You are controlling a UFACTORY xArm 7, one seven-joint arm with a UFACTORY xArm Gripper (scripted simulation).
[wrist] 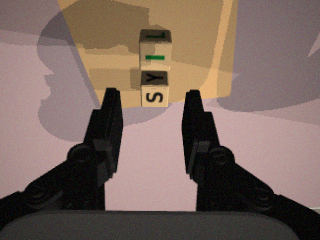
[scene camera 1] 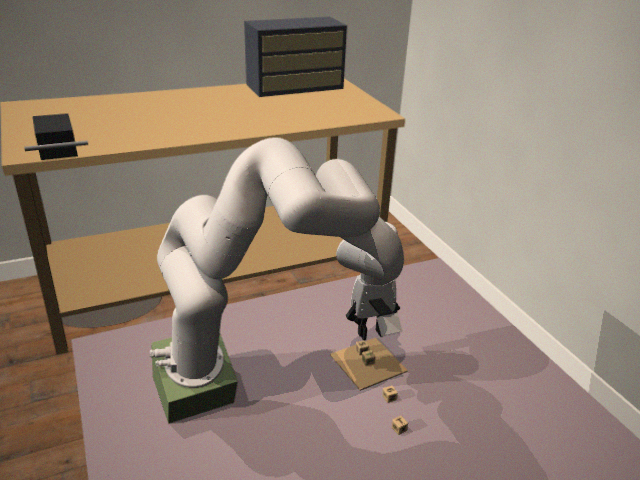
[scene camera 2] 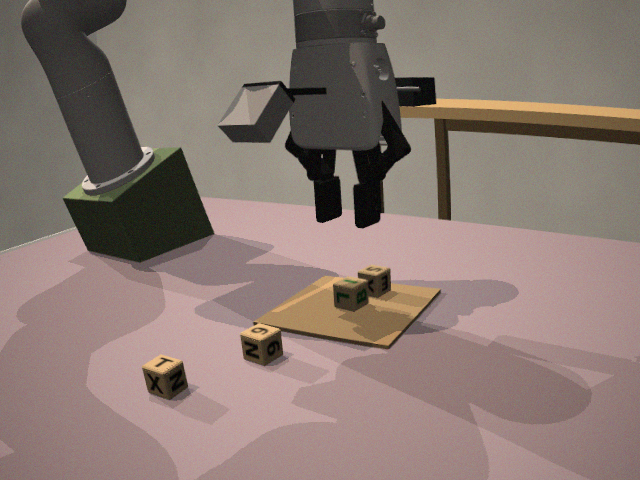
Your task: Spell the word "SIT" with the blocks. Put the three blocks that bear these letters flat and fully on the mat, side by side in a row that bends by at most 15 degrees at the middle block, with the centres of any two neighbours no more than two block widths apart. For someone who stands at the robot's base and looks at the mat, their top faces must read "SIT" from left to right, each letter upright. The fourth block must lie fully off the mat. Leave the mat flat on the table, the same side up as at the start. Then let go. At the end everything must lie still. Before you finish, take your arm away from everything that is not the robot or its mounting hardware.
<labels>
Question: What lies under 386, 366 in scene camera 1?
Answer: A tan mat.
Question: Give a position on a tan mat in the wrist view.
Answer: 202, 55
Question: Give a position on a tan mat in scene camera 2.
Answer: At 311, 312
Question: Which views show the gripper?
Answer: The wrist view, scene camera 1 and scene camera 2: all of them.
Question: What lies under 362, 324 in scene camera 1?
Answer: The gripper.
</labels>
